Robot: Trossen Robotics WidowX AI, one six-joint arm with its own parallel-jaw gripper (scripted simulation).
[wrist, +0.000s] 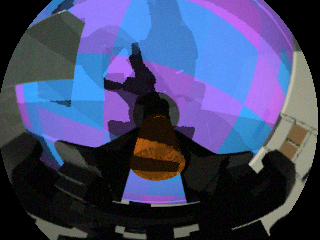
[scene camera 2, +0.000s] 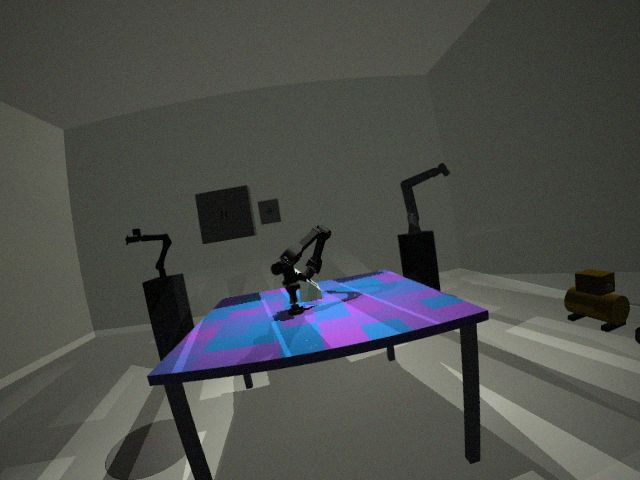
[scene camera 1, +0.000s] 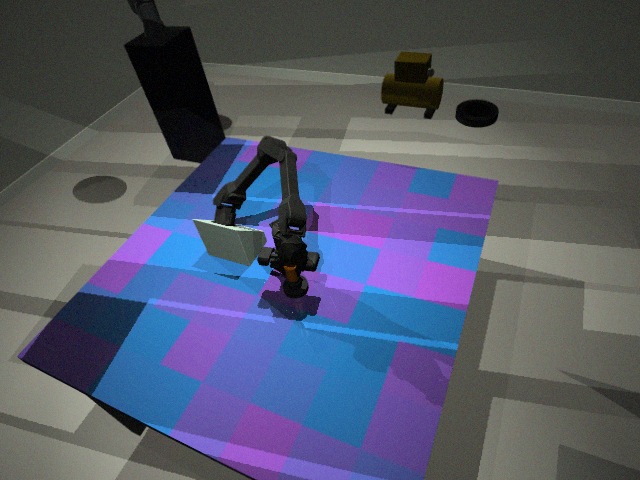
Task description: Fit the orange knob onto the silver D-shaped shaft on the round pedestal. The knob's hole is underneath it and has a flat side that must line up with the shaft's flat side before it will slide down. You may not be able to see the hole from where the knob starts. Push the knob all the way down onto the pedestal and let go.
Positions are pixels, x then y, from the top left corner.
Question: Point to a round dark pedestal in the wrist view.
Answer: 154,102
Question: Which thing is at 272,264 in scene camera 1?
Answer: My gripper.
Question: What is my gripper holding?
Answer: An orange knob.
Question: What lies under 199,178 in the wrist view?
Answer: My gripper.
